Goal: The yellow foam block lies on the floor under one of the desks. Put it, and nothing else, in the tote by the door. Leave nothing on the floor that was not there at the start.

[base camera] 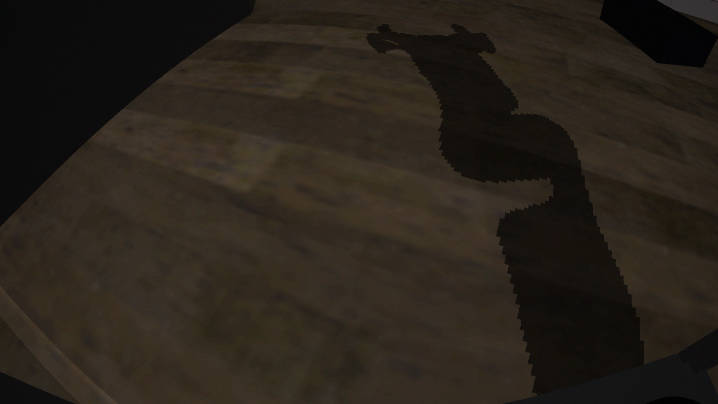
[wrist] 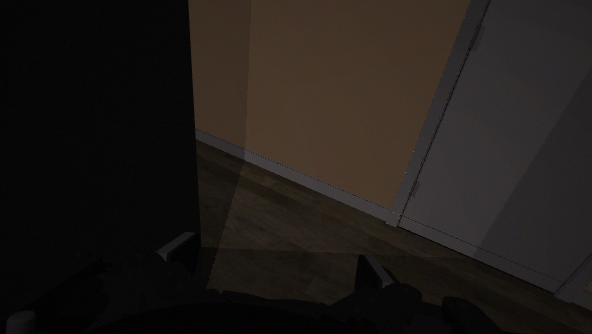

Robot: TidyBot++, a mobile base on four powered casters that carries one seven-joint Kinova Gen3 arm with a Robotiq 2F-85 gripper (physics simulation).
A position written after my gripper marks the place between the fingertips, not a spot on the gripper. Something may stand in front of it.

I see my gripper (wrist: 277,261) and a door (wrist: 493,176).
